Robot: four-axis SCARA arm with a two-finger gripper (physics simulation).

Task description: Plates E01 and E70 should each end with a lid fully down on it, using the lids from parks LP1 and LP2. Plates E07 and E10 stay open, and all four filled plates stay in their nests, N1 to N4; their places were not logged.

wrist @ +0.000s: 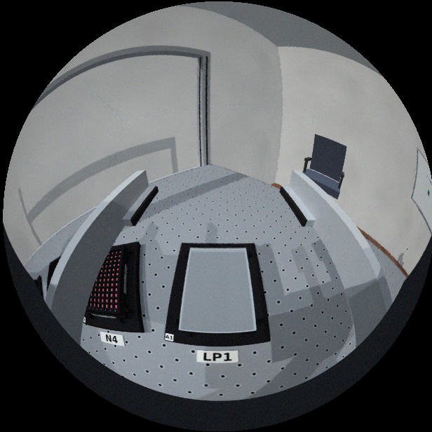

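Observation:
My gripper [218,176] is open and empty, its two fingers apart on either side of the view, above and beyond LP1. A flat pale grey lid [217,290] lies in the black park LP1 [220,338], low in the middle. To its left, a black plate with pink-red wells [106,285] sits without a lid in nest N4 [135,322]; the left finger hides part of it. No E number is readable on this plate. LP2 does not show, and nests N1 to N3 cannot be identified here.
The LP1 label [217,356] and N4 label [111,338] lie on the perforated grey deck [200,372]. Parts of other dark objects show past the left finger at the far left. A dark blue chair [328,154] stands beyond the deck at the right, near the walls.

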